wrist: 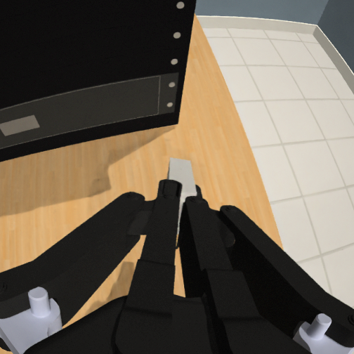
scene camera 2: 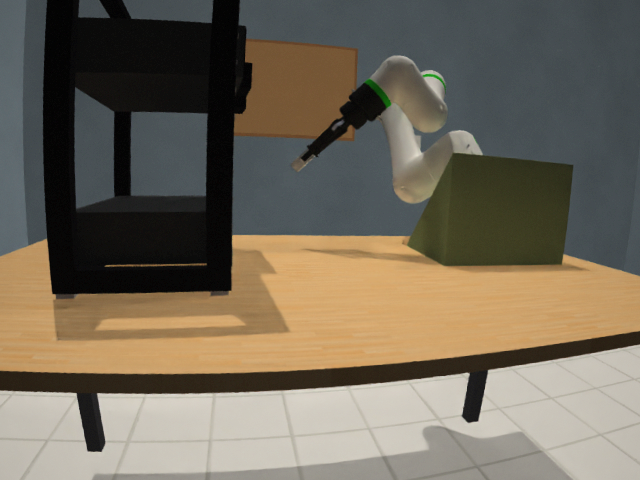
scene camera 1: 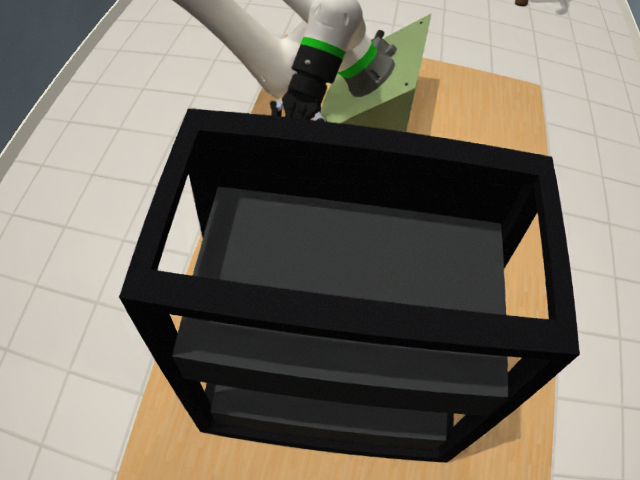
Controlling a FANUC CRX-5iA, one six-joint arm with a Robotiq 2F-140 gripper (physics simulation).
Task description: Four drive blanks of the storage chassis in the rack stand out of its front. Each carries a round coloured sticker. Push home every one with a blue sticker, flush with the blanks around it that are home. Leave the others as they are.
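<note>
The black rack stands on the table. The storage chassis appears to be the upper dark box in it. Dark parts stand out of its front in scene camera 2; single blanks cannot be told apart. No coloured sticker shows in any view. My gripper is shut and empty, its pale fingertips pressed together. It hangs in the air in front of the rack, below the protruding parts and apart from the rack. In scene camera 1 its fingertips are hidden behind the rack's top bar.
A lower dark unit sits near the rack's bottom; its grey front panel carries a pale label. A green wedge-shaped block stands on the wooden table near the arm.
</note>
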